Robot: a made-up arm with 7 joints.
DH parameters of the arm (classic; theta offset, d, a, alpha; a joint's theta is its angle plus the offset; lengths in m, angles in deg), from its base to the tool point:
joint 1: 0 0.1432 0.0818 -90
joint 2: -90 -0.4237 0.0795 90
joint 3: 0 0.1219 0.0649 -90
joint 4: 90 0.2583 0.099 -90
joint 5: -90 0.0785 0.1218 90
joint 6: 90 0.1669 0.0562 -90
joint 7: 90 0.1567 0.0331 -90
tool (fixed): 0 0.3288 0 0
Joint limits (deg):
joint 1: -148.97..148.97
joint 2: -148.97..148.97
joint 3: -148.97..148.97
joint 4: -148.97..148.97
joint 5: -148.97..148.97
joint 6: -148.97..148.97
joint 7: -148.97..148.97
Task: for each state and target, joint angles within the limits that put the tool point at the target. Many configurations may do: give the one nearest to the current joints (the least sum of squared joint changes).
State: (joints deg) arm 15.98 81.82 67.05 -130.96 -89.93 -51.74 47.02
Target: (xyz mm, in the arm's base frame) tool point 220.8 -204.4 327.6
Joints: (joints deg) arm -6.72 76.79 87.09 -123.46 -76.34 -56.83 37.10
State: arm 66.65 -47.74 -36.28 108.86 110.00 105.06 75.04
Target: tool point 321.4 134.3 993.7
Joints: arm 88.02 8.95 -87.71 99.85 76.41 104.60 87.74
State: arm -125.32 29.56 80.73 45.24 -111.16 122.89 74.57
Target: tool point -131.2 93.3 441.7
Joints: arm -124.26 26.26 101.16 55.33 -88.56 116.53 69.71
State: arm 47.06 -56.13 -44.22 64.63 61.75 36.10 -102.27
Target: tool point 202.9 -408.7 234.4
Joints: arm 53.15 -27.80 -51.28 72.93 78.23 54.94 -116.43
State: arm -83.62 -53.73 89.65 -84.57 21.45 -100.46 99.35
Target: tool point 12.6 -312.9 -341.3
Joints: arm -85.35 -19.97 42.96 -81.68 30.38 -106.76 99.75
